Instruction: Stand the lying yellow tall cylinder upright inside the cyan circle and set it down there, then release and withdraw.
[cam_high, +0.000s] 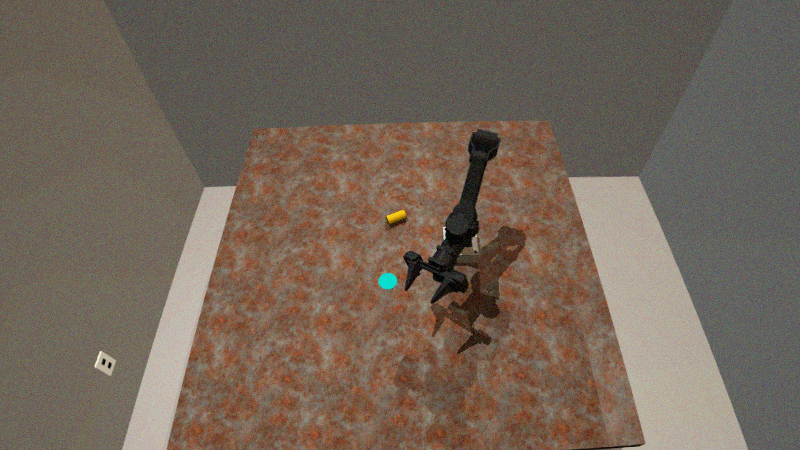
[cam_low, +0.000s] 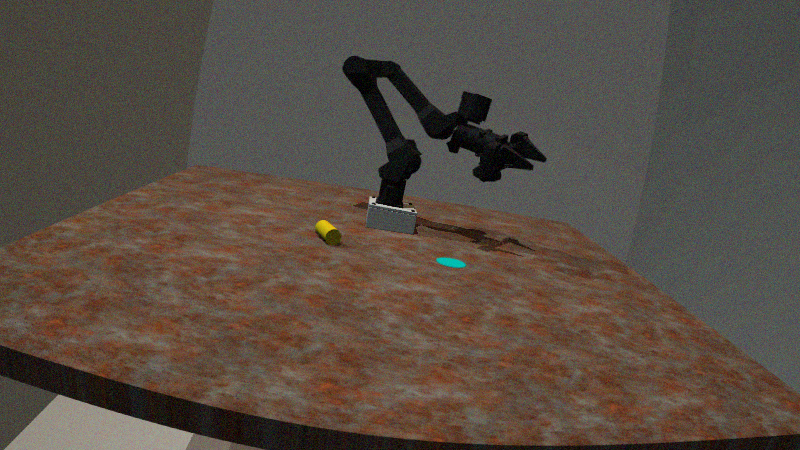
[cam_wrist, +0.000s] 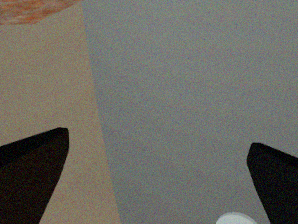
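Right now my gripper tip is 41 cm to the left of the yellow tall cylinder, 20 cm above it and 9 cm short of it. From my gripper tip the other things lie so: cyan circle: 22 cm below, 17 cm to the right, 10 cm ahead.
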